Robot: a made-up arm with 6 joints.
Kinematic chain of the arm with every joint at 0, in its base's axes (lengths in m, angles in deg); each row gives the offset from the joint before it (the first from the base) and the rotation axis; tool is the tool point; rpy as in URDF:
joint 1: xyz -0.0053 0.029 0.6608 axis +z
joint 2: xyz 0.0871 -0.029 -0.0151 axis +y
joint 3: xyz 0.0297 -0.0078 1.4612 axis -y
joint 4: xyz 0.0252 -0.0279 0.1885 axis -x
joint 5: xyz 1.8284 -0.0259 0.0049 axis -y
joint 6: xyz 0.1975 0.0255 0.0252 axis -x
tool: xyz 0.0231 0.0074 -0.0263 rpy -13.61 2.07 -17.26
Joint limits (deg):
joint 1: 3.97..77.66
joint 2: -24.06..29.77
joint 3: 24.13..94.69
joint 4: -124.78..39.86
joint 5: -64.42..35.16
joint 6: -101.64..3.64
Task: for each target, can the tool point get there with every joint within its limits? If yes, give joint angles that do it. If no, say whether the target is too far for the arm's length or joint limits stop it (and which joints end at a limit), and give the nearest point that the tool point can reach.
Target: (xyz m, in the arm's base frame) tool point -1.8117 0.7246 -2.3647
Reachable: no: joint limits stop it (at a limit: joint 1, joint 2, joint 3, joint 5, joint 6) | nearest point 0.5747 2.7453 1.7181 | short by 5.143 m
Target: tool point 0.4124 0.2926 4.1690
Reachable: yes | joints 37.25 6.16 83.45 -5.24 4.74 -82.77
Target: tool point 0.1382 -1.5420 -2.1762
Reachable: no: joint limits stop it (at a limit: joint 1, joint 2, joint 3, joint 5, joint 6) | nearest point 2.7739 0.0925 1.7125 | short by 4.974 m
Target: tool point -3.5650 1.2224 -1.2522
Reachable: no: too far | nearest point -1.6978 -0.0011 3.5528 | short by 5.298 m
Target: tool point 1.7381 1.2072 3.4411
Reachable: yes | joints 33.05 21.79 62.83 -54.27 -33.66 -41.69
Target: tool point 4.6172 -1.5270 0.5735
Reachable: no: too far | nearest point 2.8547 0.0149 1.8162 | short by 2.651 m
